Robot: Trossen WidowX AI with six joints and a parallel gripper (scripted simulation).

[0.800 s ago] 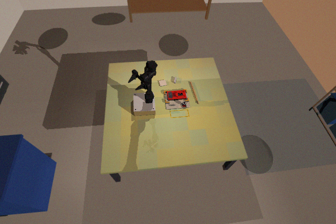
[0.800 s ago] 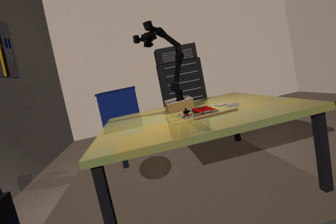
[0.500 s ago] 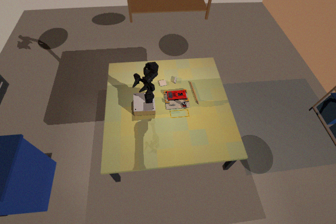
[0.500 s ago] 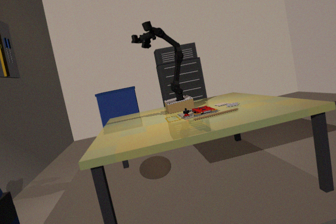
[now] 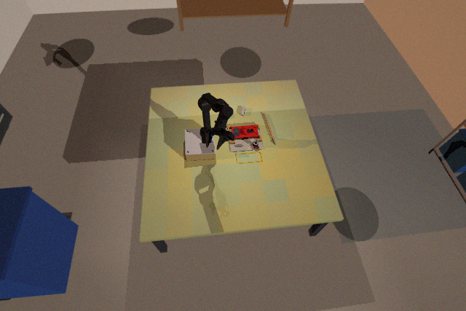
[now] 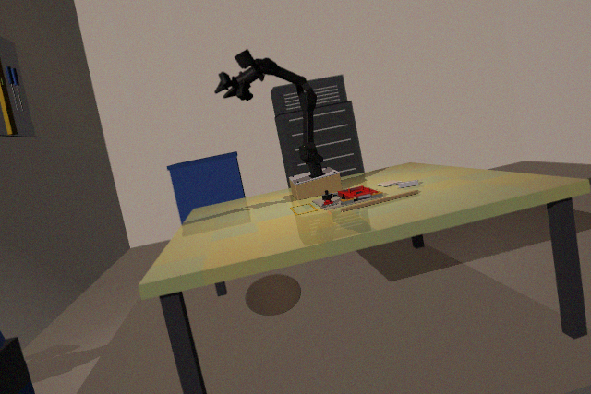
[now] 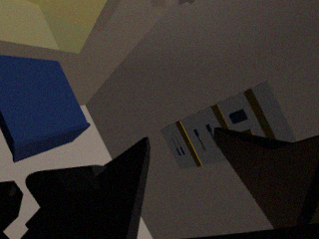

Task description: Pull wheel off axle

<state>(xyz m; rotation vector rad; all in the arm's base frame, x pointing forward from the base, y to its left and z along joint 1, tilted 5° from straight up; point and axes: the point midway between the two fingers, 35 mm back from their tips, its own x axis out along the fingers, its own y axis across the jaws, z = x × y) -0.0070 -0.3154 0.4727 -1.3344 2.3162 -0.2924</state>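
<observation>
My gripper tip is now 49 cm above the dark wheel, 35 cm short of it and 31 cm to the right of it. Round my gripper tip: grey base plate 52 cm below, 41 cm to the left, 30 cm ahead.
</observation>
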